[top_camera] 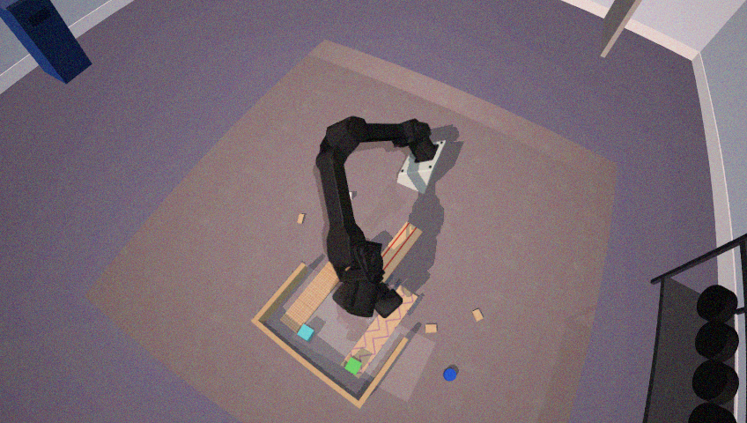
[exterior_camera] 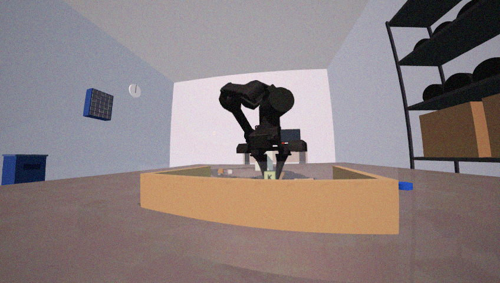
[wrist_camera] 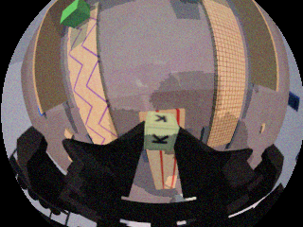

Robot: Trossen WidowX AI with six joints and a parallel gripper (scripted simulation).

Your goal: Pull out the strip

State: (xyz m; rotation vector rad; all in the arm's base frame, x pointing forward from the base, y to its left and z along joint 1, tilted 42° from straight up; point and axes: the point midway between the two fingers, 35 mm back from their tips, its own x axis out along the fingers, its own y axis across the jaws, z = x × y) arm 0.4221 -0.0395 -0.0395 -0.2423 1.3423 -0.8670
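My gripper tip is 11 cm past the red-lined strip, 2 cm to the right of it and 1 cm above it. From my gripper tip the other things lie so: blue disc 27 cm to the left, 11 cm ahead, 1 cm below; pale green cube labelled k 1 cm above.
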